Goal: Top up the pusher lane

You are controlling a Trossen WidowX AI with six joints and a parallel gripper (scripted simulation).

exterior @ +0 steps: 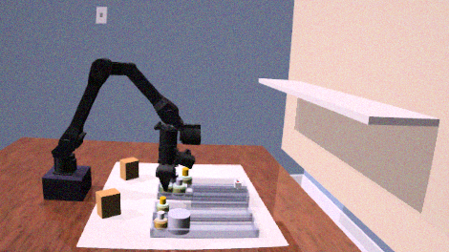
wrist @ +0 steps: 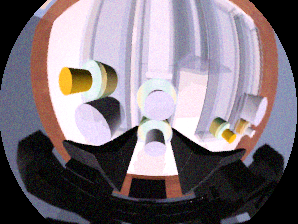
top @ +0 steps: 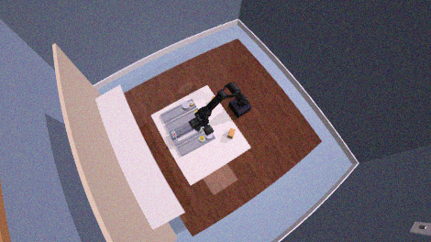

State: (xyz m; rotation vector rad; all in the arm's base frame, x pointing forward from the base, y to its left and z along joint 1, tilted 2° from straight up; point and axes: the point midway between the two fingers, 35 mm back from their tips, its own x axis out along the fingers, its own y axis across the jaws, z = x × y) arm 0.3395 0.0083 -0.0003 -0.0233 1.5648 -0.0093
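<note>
Now: the grey rack 150 mm ahead of my gripper tip, 20 mm to the right of it and 10 mm below it.
</note>
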